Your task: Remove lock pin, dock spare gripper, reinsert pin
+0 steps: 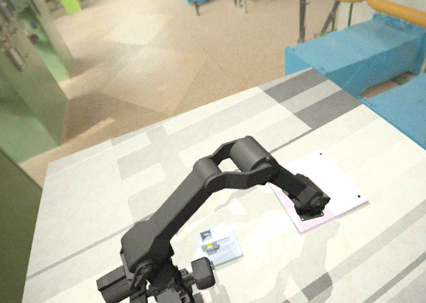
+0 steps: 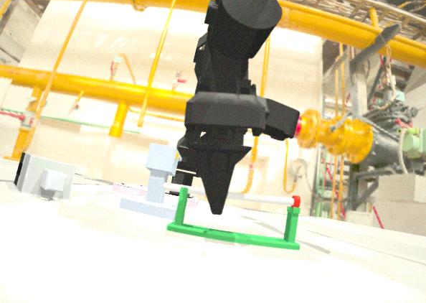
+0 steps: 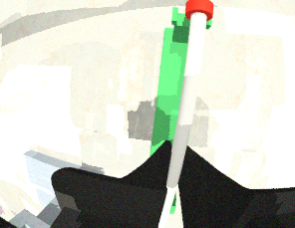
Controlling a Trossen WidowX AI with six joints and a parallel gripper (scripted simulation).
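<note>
The green cradle is 20 mm to the left of my gripper tip. Round my gripper tip: spare gripper (30 mm ahead, 220 mm to the right); then grey mount (100 mm behind, 110 mm to the right, 30 mm above).
</note>
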